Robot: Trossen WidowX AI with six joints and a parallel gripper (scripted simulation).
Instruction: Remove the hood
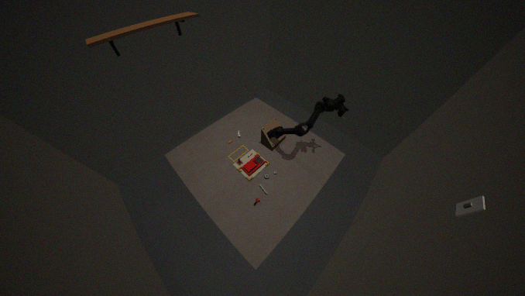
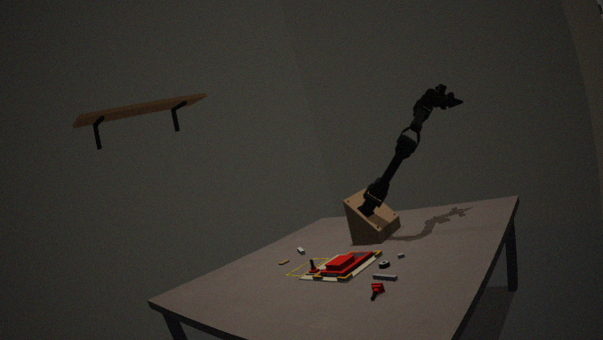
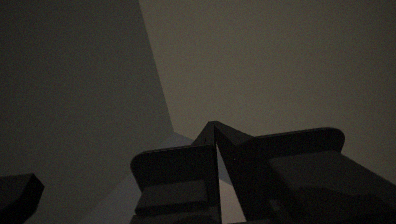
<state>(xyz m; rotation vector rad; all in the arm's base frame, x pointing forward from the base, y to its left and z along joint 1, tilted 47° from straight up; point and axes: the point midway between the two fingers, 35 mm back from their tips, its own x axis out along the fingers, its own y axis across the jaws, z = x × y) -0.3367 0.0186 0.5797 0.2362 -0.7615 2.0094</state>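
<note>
My gripper tip is now 70 cm short of the hood, 40 cm to the left of it and 47 cm above it. From my gripper tip the other things lie so: grey socket (73 cm ahead, 51 cm to the right, 47 cm below); then black wheel (66 cm ahead, 23 cm to the right, 50 cm below); then wooden piece (64 cm ahead, 76 cm to the right, 50 cm below).
</note>
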